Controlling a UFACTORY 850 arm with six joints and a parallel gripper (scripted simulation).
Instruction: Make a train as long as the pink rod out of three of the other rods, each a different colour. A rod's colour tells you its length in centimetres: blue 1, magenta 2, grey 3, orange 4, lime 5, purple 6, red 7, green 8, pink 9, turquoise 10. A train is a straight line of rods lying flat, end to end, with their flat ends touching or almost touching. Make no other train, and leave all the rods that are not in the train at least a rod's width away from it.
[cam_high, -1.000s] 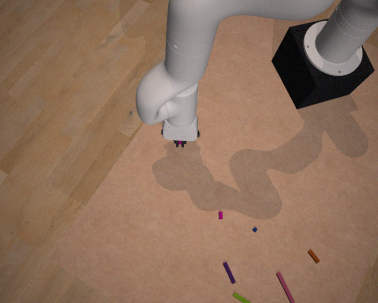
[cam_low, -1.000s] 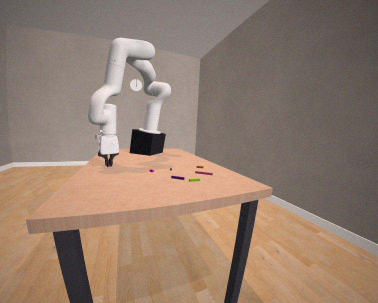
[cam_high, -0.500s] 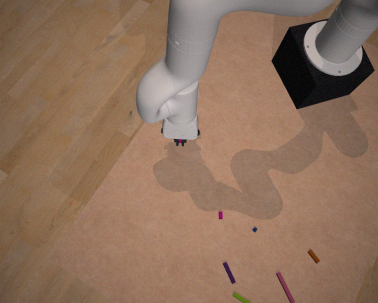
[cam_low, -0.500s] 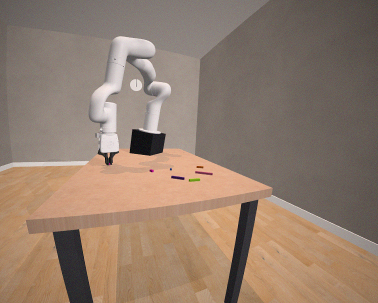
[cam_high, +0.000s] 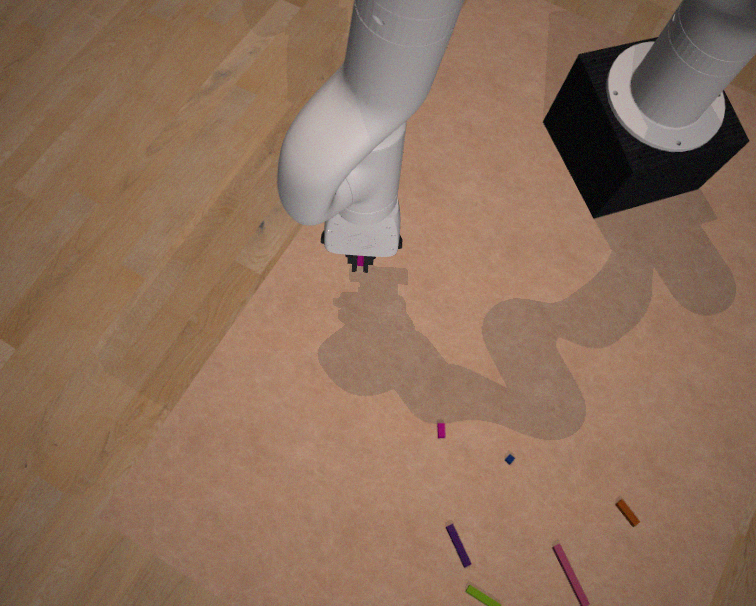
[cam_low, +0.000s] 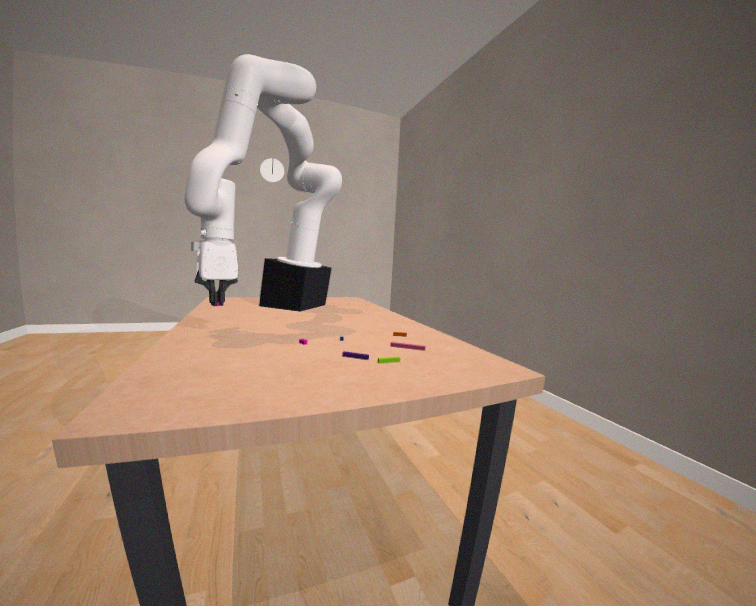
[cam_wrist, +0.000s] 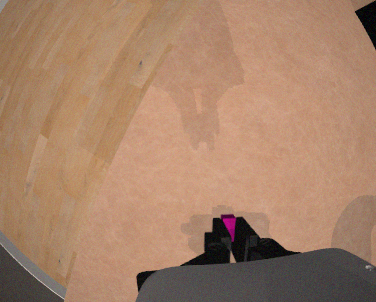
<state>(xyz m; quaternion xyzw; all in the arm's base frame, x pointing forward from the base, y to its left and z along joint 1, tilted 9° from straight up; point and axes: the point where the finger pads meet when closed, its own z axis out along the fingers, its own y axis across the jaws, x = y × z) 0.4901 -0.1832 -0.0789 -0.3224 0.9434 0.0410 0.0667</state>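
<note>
The blue rod lies 6 cm ahead of my hand, 34 cm to the left of it and 9 cm below it. The rest, counted from my hand: lime rod: 24 cm ahead, 43 cm to the left, 9 cm below; purple rod: 21 cm ahead, 36 cm to the left, 9 cm below; orange rod: 2 cm ahead, 52 cm to the left, 9 cm below.
</note>
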